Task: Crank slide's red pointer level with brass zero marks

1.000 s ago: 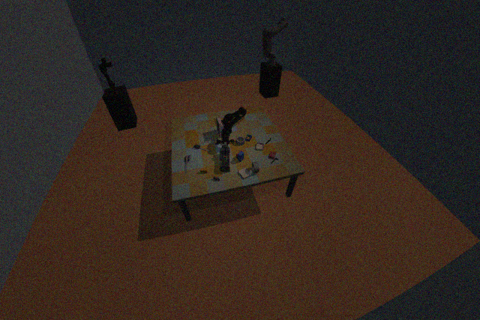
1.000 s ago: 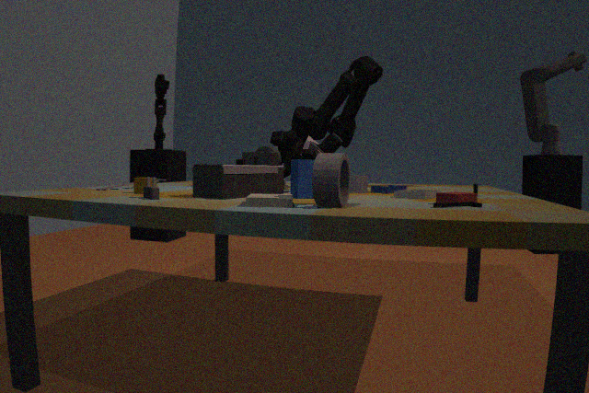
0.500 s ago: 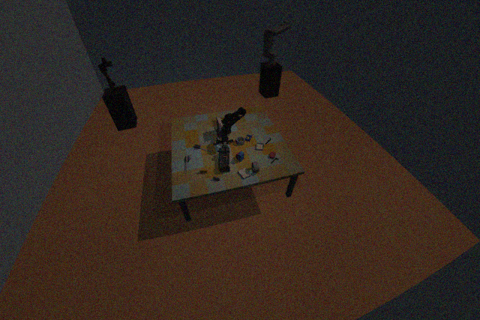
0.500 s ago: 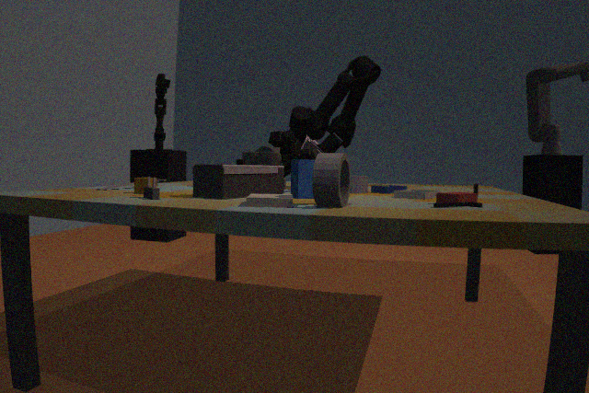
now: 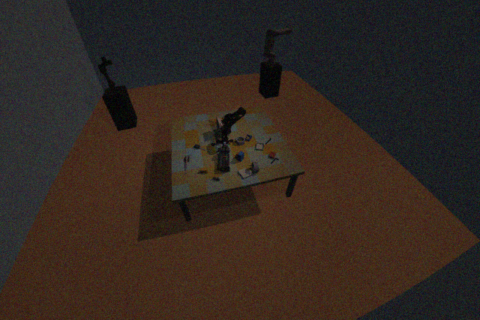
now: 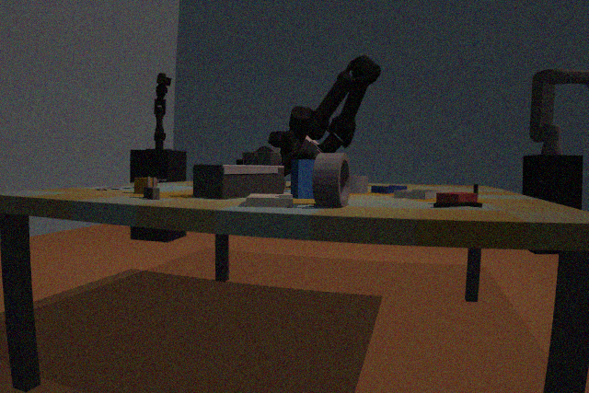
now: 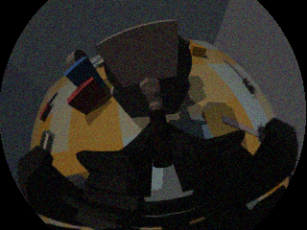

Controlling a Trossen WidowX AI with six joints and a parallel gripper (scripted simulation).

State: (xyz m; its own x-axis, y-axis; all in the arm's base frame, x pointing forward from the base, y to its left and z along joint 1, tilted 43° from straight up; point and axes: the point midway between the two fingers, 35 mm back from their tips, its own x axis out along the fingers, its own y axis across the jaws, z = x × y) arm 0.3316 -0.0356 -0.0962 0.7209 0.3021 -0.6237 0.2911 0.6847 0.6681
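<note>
My gripper tip is now 30 mm below the dark crank handle, 20 mm past it and 10 mm to the right of it. Also, from my gripper tip: blue block (170 mm ahead, 120 mm to the left, 10 mm above); red pointer (160 mm ahead, 50 mm to the right, 50 mm above); yellow block (290 mm to the right, 210 mm ahead, 20 mm below).
</note>
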